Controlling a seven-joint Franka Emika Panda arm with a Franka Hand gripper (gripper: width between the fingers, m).
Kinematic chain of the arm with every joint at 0, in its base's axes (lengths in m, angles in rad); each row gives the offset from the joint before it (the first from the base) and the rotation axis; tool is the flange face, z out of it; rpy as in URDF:
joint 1: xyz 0 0 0.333 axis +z
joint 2: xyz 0 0 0 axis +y
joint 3: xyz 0 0 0.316 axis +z
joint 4: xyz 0.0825 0 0 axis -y
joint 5: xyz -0.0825 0 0.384 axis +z
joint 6: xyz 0 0 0 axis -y
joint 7: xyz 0.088 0 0 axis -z
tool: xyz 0 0 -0.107 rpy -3.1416 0 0
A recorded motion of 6 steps. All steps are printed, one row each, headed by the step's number.
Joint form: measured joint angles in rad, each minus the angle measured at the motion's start. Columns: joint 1, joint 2, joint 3, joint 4, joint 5, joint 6, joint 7.
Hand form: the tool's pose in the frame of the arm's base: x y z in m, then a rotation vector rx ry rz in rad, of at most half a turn. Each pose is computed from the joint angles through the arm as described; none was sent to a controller.
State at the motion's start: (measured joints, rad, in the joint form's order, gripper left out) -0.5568 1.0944 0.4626 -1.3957 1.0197 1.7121 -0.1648
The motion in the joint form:
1: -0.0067 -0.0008 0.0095 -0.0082 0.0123 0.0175 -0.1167
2: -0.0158 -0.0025 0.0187 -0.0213 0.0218 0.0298 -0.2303
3: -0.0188 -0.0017 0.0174 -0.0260 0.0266 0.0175 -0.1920
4: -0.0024 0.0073 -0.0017 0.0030 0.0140 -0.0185 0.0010
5: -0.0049 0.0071 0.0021 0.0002 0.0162 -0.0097 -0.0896
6: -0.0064 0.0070 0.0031 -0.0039 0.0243 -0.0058 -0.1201
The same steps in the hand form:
1: 0.6762 -0.0443 0.1220 -1.5880 0.4385 0.3518
2: 0.6750 -0.0443 0.1214 -1.5940 0.3618 0.2598
3: 0.6726 -0.0445 0.1203 -1.5758 0.3916 0.2985
4: 0.6743 -0.0451 0.1201 -1.5532 0.5158 0.4623
5: 0.6747 -0.0452 0.1200 -1.5685 0.4498 0.3874
6: 0.6744 -0.0451 0.1193 -1.5664 0.4330 0.3616

